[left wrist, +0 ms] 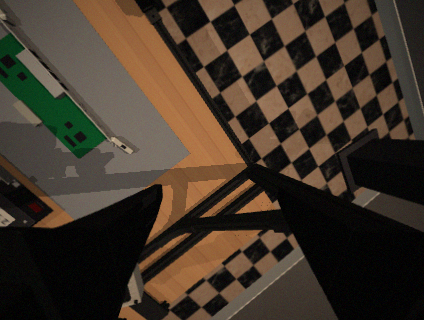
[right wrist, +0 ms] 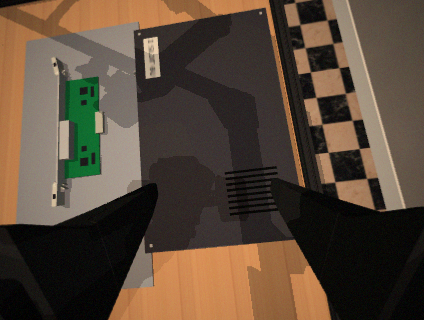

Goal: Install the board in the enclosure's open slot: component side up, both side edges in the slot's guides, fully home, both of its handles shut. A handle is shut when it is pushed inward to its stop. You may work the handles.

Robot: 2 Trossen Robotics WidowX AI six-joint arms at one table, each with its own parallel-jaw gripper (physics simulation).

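Places are measured from the left arm's base along level axes (x right, y ahead, z up), in centimetres.
Where they show: left gripper, fingertip midpoint: (left wrist: 220, 191); right gripper, fingertip midpoint: (right wrist: 214, 186).
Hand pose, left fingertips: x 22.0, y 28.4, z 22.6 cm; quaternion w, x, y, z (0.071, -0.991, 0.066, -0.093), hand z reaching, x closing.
Observation:
Things, the pixels of their top centre, and the offset from my left fingertips. Level surfaces: height alone.
- board, middle of its top: (left wrist: 43, 97) (right wrist: 73, 123) dy +13.6, dx -25.8, dz -26.1 cm
- grey mat, its level: dz -28.1 cm
- upper handle, middle of its top: (left wrist: 126, 148) (right wrist: 54, 62) dy +2.2, dx -13.8, dz -26.3 cm
- lower handle, middle of its top: (right wrist: 54, 196) dy +29.0, dx -29.6, dz -26.3 cm
- dark enclosure, middle of its top: (right wrist: 205, 121) dy +3.8, dx -53.6, dz -23.3 cm
- wooden table, its level: dz -28.3 cm
The board (left wrist: 50, 107) (right wrist: 90, 115) lies flat on the grey mat (left wrist: 132, 107) (right wrist: 37, 125), its green side with dark chips up. Its long front strip carries a pale handle at each end; in the right wrist view the upper handle (right wrist: 55, 66) tilts slightly and the lower handle (right wrist: 54, 195) runs nearly along the strip. The dark enclosure (left wrist: 20, 200) (right wrist: 200, 145) stands beside the board; its slot opening cannot be made out. My left gripper (left wrist: 220, 191) is open and empty, away from the board. My right gripper (right wrist: 214, 186) is open and empty above the enclosure's vented top.
A black frame rail (left wrist: 200, 92) (right wrist: 295, 100) runs along the edge of the wooden table (left wrist: 165, 107) (right wrist: 210, 280), with a checkered floor beyond it. Black bars cross beneath my left fingers. A light grey part (left wrist: 134, 289) shows low in the left wrist view.

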